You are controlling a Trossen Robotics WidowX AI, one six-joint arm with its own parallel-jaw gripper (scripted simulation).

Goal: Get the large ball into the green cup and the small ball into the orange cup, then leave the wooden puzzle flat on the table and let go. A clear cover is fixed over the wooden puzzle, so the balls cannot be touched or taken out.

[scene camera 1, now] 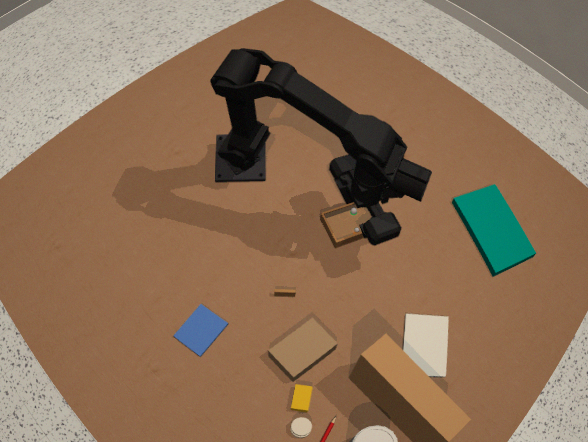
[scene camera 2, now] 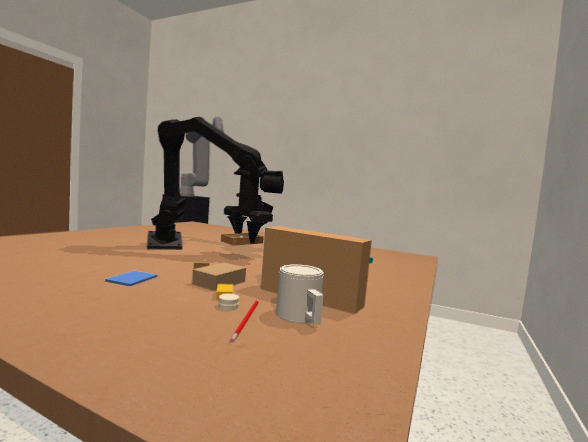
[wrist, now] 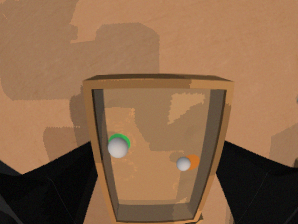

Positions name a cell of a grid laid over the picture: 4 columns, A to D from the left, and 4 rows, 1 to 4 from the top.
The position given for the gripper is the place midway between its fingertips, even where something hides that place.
gripper: scene camera 1 C3; scene camera 2 B3; wrist C3
